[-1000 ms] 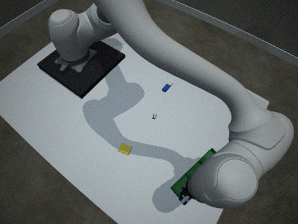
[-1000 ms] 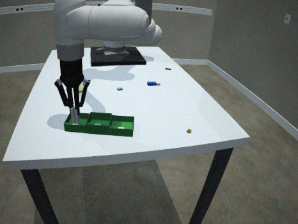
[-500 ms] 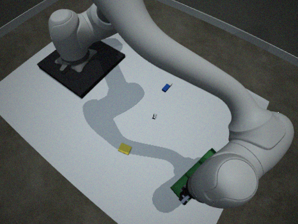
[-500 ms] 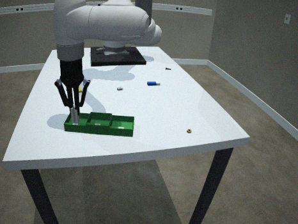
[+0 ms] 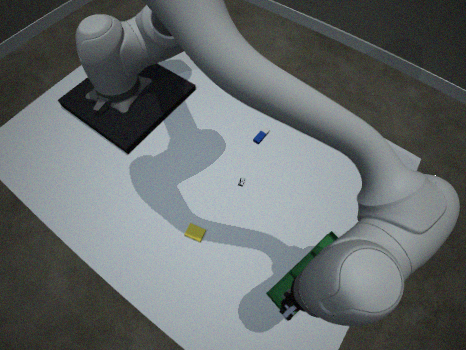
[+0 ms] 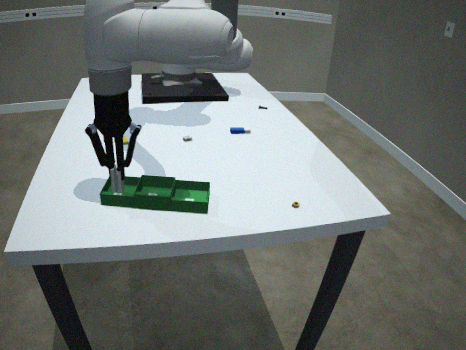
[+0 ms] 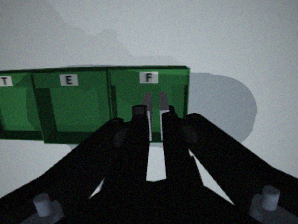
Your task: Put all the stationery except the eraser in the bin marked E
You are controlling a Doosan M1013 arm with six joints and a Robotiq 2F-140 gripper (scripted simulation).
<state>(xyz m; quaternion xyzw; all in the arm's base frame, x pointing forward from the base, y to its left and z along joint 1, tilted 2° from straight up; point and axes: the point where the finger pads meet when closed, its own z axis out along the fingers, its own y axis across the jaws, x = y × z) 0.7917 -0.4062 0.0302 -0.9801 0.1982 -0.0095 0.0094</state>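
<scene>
The green bin tray lies 40 mm ahead of my hand, 80 mm to the left of it and 30 mm below it. From my hand the other things lie so: flat yellow block (300 mm behind, 60 mm to the left, 40 mm below); yellow nut (180 mm ahead, 390 mm to the left, 50 mm below); white pencil sharpener (240 mm behind, 260 mm to the left, 40 mm below).
</scene>
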